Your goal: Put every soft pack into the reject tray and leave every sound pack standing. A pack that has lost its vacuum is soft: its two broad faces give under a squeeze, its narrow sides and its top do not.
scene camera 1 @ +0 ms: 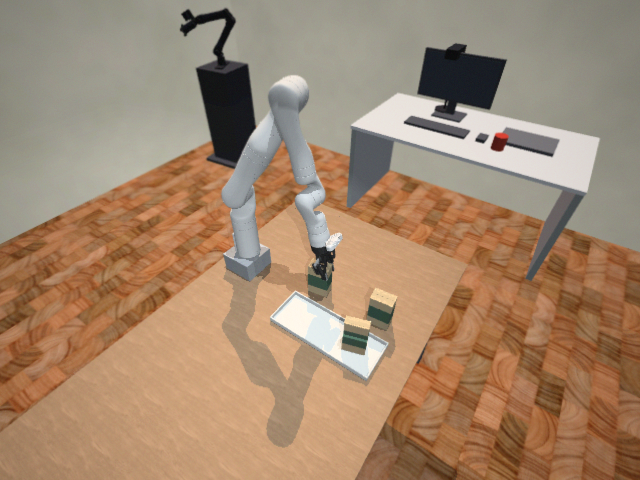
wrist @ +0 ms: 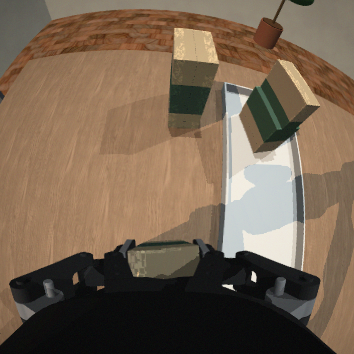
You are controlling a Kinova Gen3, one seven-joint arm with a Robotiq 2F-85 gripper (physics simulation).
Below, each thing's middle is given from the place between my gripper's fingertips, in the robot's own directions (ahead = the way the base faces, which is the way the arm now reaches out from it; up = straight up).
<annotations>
My hand is 8 cm short of the white reject tray (scene camera 1: 319, 327), 16 cm to the left of it and 9 cm above it.
</annotations>
